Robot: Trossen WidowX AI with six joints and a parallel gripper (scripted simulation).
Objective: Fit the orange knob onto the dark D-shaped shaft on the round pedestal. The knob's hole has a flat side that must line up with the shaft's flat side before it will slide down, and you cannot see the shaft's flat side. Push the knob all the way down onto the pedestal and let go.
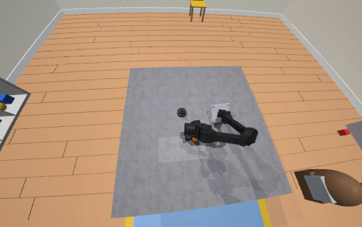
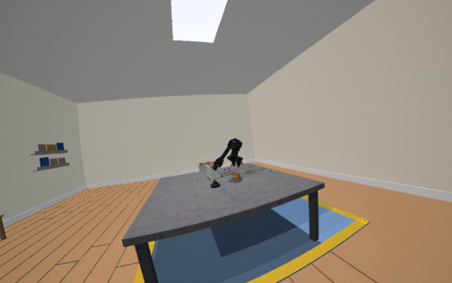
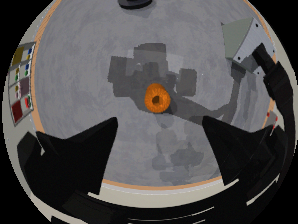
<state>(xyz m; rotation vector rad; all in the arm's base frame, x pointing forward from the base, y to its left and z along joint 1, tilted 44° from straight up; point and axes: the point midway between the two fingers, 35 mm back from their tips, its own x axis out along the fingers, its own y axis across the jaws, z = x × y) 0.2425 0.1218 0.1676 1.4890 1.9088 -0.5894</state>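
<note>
My gripper tip is now 100 mm above the orange knob. Round my gripper tip: dark round pedestal (100 mm ahead, 240 mm to the right, 90 mm below).
</note>
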